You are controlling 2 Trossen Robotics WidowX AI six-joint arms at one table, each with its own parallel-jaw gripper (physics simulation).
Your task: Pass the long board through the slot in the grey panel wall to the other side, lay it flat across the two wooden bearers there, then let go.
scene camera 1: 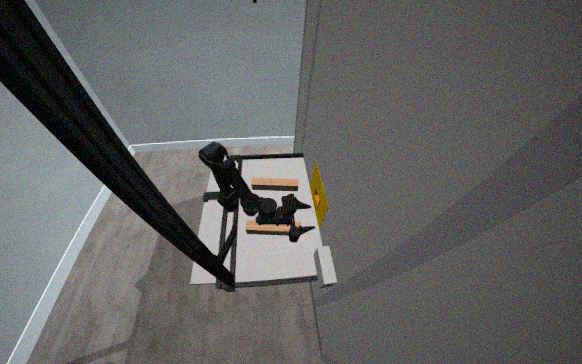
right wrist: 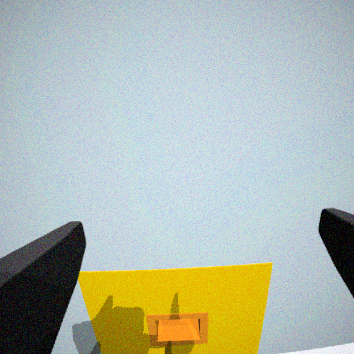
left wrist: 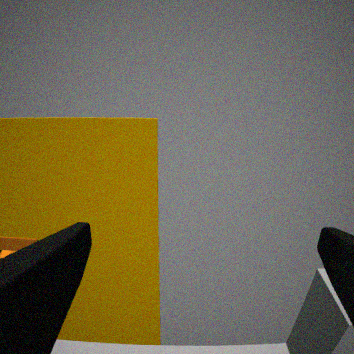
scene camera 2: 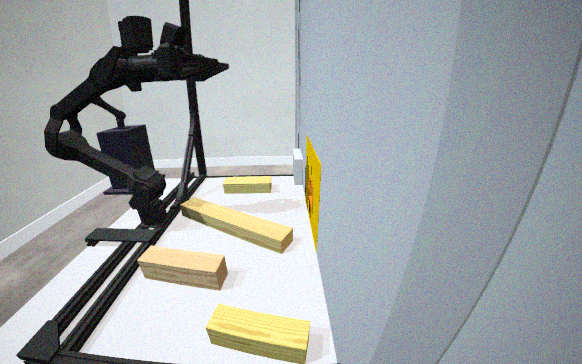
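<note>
The long board lies slanted on the white table in scene camera 2. An orange-edged slot opens through a yellow patch on the grey panel wall. In scene camera 1 one wooden bearer lies farther back; the other bearer is partly hidden under the left gripper. My left gripper is open and empty, near the wall. My right gripper is open and empty, high above the board.
In scene camera 2 three short wooden blocks lie on the table. A pale block stands by the wall. Black rails run along the table, with an upright post.
</note>
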